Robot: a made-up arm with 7 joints. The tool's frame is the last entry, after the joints. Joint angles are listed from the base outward.
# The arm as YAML. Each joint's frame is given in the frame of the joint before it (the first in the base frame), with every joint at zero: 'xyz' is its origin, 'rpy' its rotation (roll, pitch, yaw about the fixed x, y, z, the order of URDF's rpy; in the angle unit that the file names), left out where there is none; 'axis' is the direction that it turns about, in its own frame. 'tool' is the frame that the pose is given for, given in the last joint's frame.
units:
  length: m
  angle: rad
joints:
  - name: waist
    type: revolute
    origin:
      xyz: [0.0, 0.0, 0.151]
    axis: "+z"
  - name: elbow
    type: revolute
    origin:
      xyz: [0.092, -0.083, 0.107]
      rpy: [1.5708, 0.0, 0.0]
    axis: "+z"
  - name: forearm
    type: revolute
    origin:
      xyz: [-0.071, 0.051, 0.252]
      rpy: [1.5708, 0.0, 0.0]
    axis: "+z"
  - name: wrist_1
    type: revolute
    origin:
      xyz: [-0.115, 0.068, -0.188]
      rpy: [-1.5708, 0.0, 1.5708]
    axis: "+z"
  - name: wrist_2
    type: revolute
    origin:
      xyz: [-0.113, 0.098, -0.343]
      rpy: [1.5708, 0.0, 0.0]
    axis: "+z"
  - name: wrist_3
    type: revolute
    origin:
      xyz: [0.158, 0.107, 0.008]
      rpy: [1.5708, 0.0, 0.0]
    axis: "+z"
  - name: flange
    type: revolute
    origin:
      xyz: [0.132, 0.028, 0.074]
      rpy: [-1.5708, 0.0, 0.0]
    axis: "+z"
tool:
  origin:
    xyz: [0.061, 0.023, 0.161]
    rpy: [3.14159, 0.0, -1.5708]
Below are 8 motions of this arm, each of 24 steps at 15 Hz.
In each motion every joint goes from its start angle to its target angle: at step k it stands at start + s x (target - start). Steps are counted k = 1, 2, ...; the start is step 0. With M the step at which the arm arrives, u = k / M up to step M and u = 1 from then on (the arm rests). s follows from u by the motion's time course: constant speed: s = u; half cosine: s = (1 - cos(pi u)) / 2; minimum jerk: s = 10 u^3 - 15 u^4 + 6 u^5.
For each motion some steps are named. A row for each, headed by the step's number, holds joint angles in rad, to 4 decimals.
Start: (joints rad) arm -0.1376 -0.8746 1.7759 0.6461 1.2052 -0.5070 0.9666
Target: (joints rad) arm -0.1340 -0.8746 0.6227 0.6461 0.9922 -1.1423 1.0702
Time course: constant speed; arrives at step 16
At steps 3, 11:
3: -0.1369 -0.8746 1.5597 0.6461 1.1653 -0.6261 0.9860
11: -0.1351 -0.8746 0.9831 0.6461 1.0588 -0.9438 1.0378

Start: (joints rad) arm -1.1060 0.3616 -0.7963 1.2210 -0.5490 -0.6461 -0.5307
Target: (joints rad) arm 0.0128 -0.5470 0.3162 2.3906 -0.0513 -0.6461 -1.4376
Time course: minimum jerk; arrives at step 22
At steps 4, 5, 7, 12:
4: -1.0558 0.3208 -0.7463 1.2735 -0.5267 -0.6461 -0.5714
5: -1.0154 0.2880 -0.7062 1.3158 -0.5087 -0.6461 -0.6042
7: -0.8957 0.1908 -0.5872 1.4408 -0.4555 -0.6461 -0.7012
12: -0.4518 -0.1697 -0.1458 1.9049 -0.2580 -0.6461 -1.0610

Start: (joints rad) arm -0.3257 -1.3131 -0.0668 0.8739 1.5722 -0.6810 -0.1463
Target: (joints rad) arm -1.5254 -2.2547 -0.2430 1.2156 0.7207 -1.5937 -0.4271
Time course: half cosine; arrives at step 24
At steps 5, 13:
5: -0.4497 -1.4104 -0.0850 0.9092 1.4842 -0.7753 -0.1753
13: -1.0038 -1.8454 -0.1664 1.0671 1.0909 -1.1969 -0.3050

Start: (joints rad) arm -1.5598 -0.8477 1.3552 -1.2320 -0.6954 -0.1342 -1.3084
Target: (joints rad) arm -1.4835 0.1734 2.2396 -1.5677 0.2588 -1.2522 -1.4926
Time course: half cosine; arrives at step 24
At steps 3, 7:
3: -1.5569 -0.8088 1.3889 -1.2448 -0.6591 -0.1768 -1.3154
7: -1.5449 -0.6480 1.5282 -1.2977 -0.5087 -0.3529 -1.3444

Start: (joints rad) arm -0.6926 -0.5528 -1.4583 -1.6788 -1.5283 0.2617 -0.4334
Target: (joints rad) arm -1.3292 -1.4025 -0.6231 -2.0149 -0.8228 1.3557 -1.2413
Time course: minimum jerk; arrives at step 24
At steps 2, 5, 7, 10, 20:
2: -0.6958 -0.5571 -1.4541 -1.6805 -1.5247 0.2673 -0.4375
5: -0.7337 -0.6076 -1.4044 -1.7005 -1.4828 0.3323 -0.4855
7: -0.7895 -0.6822 -1.3312 -1.7300 -1.4209 0.4282 -0.5564
10: -0.9133 -0.8473 -1.1688 -1.7953 -1.2838 0.6409 -0.7134
20: -1.3066 -1.3723 -0.6527 -2.0030 -0.8478 1.3169 -1.2126

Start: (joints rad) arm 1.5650 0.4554 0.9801 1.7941 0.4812 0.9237 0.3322
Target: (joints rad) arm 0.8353 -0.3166 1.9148 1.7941 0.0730 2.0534 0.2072
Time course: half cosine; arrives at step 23
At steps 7, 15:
7: 1.4106 0.2920 1.1779 1.7941 0.3948 1.1628 0.3057
15: 1.0323 -0.1082 1.6625 1.7941 0.1832 1.7484 0.2409

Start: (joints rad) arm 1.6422 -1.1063 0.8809 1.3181 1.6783 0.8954 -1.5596
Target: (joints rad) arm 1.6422 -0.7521 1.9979 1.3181 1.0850 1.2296 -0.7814
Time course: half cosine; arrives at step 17
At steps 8, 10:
8: 1.6422 -0.9455 1.3879 1.3181 1.4090 1.0471 -1.2064
10: 1.6422 -0.8807 1.5922 1.3181 1.3005 1.1082 -1.0640

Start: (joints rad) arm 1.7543 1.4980 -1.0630 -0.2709 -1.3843 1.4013 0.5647
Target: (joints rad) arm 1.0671 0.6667 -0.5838 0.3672 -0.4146 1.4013 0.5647
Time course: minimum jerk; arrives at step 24
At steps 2, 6, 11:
2: 1.7508 1.4938 -1.0606 -0.2677 -1.3794 1.4013 0.5647
6: 1.6832 1.4119 -1.0134 -0.2048 -1.2839 1.4013 0.5647
11: 1.4641 1.1470 -0.8607 -0.0015 -0.9749 1.4013 0.5647

